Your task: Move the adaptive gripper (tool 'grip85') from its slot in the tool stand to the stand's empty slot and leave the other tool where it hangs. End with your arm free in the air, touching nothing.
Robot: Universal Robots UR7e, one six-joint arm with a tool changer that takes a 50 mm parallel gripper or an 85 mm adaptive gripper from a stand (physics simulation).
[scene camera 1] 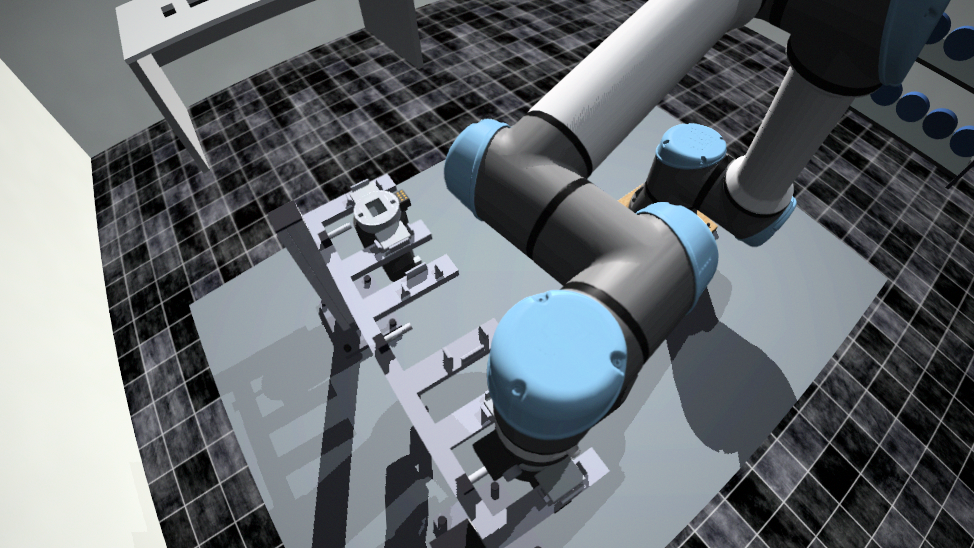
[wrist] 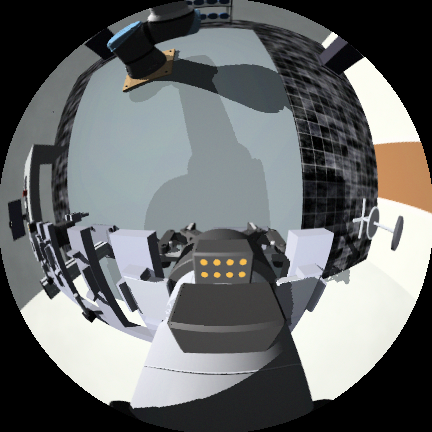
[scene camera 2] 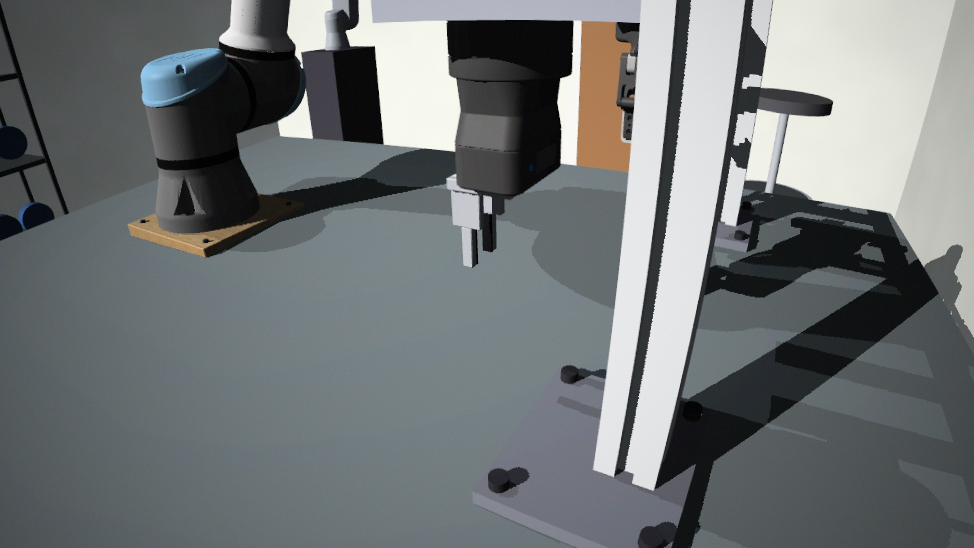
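Seen in the pictures: arm's base, origin of the base link: [wrist: 146, 65] [scene camera 2: 209, 213].
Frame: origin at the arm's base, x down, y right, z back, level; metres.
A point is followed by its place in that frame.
Observation:
The tool stand [scene camera 1: 441, 439] @[z -0.600, x -0.269, y -0.291 m] [scene camera 2: 687, 204] @[z -0.698, x -0.183, y 0.077 m] has three slots. The adaptive gripper [wrist: 220, 232] hangs in the slot at the near end in scene camera 1, between two fork arms [wrist: 132, 247] @[z -0.486, x -0.269, y -0.275 m] [wrist: 311, 245] @[z -0.471, x -0.269, y -0.377 m]. My arm's wrist [scene camera 1: 558, 368] @[z -0.524, x -0.516, y -0.343 m] stands upright right over it, and the round coupling face is covered. Whether they are locked cannot be seen. Its finger links spread wide on both sides, so it looks open; the tips are partly hidden. The empty slot's fork arm [scene camera 1: 384, 303] @[z -0.602, x -0.269, y -0.112 m] [wrist: 79, 240] @[z -0.496, x -0.269, y -0.213 m] is in the middle of the stand. The parallel gripper [scene camera 1: 378, 207] [scene camera 2: 507, 136] hangs in the far-end slot.
My robot base [scene camera 2: 204, 156] @[z -0.059, x -0.099, y 0.011 m] [wrist: 145, 57] @[z -0.043, x -0.075, y -0.044 m] stands on a wooden plate [scene camera 2: 163, 238] @[z -0.027, x 0.001, y 0.086 m] [wrist: 132, 82] @[z -0.091, x 0.002, y 0.028 m] on the grey table, in front of the stand's open side. The stand's upright [scene camera 1: 316, 272] @[z -0.689, x -0.179, y 0.046 m] rises behind the rail. A white desk [scene camera 1: 183, 30] and a round stool [scene camera 2: 793, 102] stand beyond the table.

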